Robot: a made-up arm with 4 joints. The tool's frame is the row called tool.
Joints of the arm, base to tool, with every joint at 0 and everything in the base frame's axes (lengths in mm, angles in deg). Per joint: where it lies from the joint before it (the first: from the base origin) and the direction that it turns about. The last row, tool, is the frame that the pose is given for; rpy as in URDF.
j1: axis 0.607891 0.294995 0.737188 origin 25 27 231
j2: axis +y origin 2 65 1
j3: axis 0.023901 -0.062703 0.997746 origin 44 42 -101
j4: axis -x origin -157 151 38
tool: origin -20 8 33 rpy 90 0 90
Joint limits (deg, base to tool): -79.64..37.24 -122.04..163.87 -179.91..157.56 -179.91..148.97
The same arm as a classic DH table. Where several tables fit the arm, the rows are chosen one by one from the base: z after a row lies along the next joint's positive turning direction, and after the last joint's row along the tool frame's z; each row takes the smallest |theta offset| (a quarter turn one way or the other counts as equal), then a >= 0, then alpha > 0; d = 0 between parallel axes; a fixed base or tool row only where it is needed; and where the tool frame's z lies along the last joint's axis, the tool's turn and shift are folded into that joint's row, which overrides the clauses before.
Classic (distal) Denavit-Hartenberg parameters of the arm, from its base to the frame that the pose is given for. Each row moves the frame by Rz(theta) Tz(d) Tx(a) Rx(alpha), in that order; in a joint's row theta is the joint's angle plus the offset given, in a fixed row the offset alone. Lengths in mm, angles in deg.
base (fixed): a -13.4; alpha -42.51; d 193.6; theta0 -64.11
j1: a 0.9; alpha -72.84; d 52.9; theta0 70.32
j2: a 46.4; alpha 93.59; d 100.1; theta0 -38.14
j3: a -153.1; alpha 91.37; d -71.7; theta0 -89.91
j4: a -34; alpha 180; d 0; theta0 -72.78
tool (fixed): a 0; alpha 0; d -177.7; theta0 103.63
Joint limits (deg, base to tool): -79.64..37.24 -122.04..163.87 -179.91..157.56 -179.91..148.97

